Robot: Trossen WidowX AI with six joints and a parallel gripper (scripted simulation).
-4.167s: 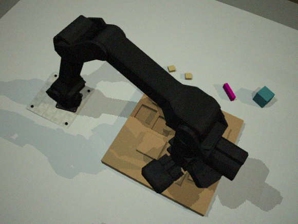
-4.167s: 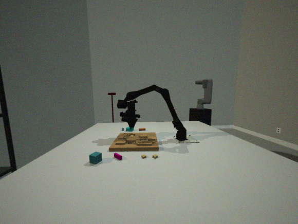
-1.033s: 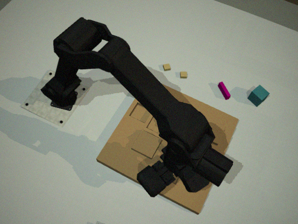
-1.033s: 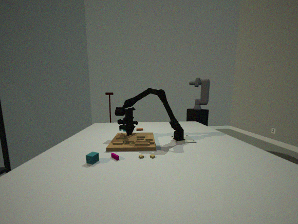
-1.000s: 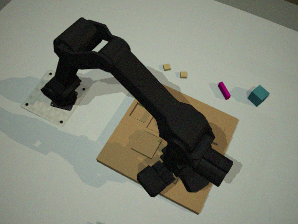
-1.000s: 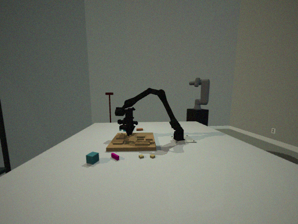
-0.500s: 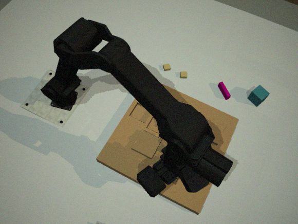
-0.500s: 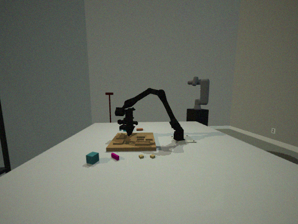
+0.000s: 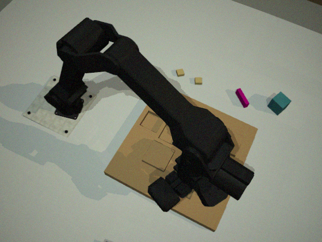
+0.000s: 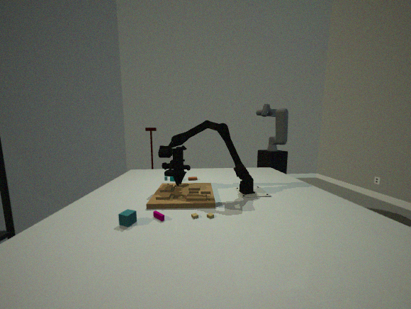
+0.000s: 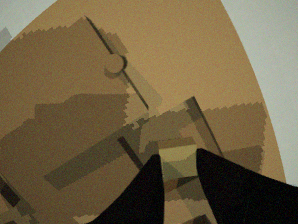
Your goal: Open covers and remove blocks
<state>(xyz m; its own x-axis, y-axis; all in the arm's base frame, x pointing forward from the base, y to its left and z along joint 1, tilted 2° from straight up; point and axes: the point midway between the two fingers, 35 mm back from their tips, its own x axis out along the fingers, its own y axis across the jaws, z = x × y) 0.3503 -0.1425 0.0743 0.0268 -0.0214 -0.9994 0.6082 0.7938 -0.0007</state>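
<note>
The tan puzzle board lies 11 cm to the left of my gripper tip, 1 cm below it and 1 cm behind it. Also, from my gripper tip: orange block 19 cm to the right, 12 cm behind, 2 cm below; then teal block 21 cm to the right, 2 cm below, 1 cm behind; then small teal piece 23 cm to the right, 6 cm ahead, 2 cm below.
</note>
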